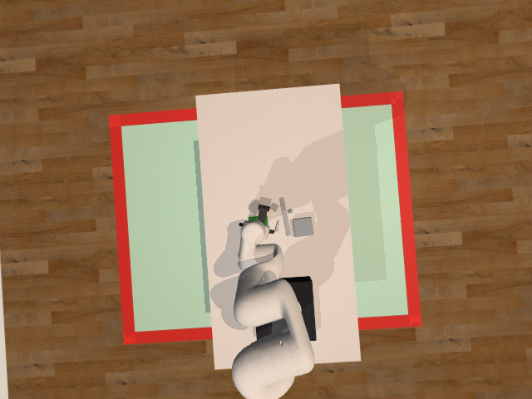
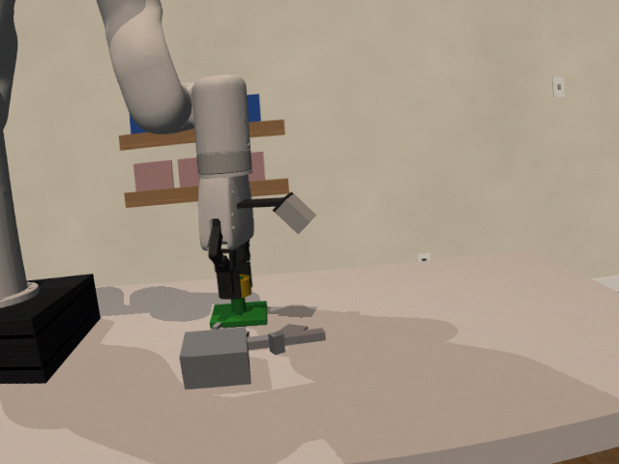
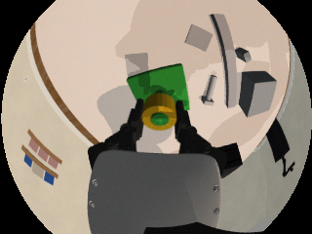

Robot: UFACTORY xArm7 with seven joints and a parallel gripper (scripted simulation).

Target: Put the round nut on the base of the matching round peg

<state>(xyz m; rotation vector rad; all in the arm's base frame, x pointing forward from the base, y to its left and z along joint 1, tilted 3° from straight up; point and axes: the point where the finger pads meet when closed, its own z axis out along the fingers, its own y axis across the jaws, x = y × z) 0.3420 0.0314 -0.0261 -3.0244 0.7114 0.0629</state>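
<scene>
Right now my hand is 10 mm short of the thin grey handle, 120 mm to the left of it and 50 mm above it. From my hand the other things lie so: small grey piece (30 mm ahead, 150 mm to the right, 40 mm below); grey block (50 mm behind, 180 mm to the right, 40 mm below).
</scene>
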